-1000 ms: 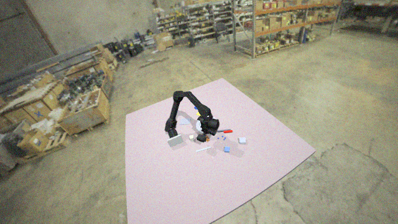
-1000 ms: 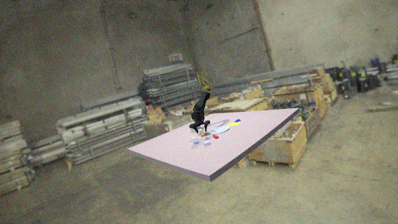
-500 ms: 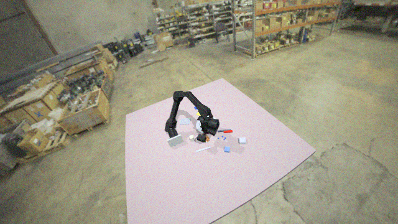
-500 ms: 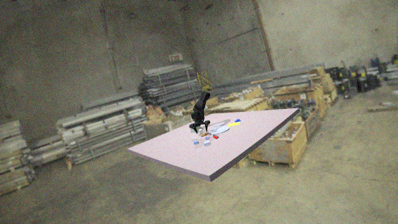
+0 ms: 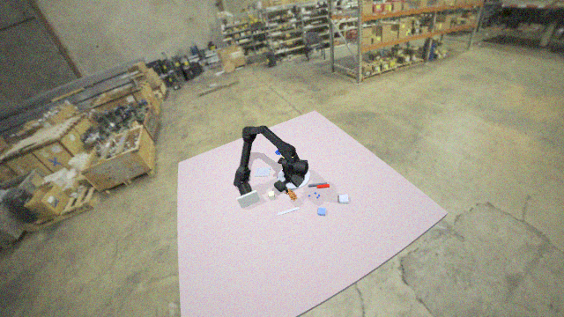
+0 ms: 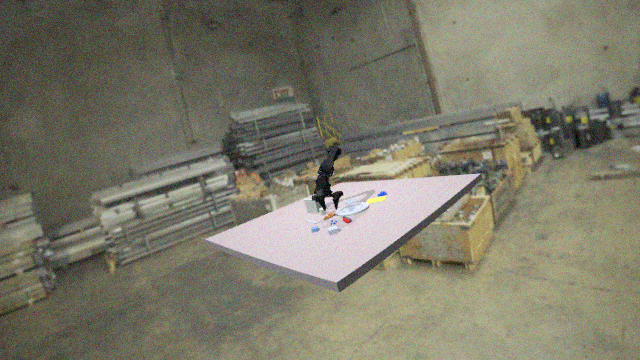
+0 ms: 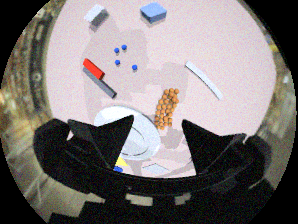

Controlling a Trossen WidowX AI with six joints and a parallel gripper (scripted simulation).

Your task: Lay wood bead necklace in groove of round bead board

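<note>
The cream cube lies 120 mm behind my gripper tip, 20 mm to the left of it and 20 mm below it. The rest, counted from my gripper tip: white stick 100 mm to the right, 70 mm behind, 40 mm below; red-handled tool 160 mm ahead, 40 mm below, 20 mm to the right; blue block 180 mm to the right, 90 mm ahead, 30 mm below.
</note>
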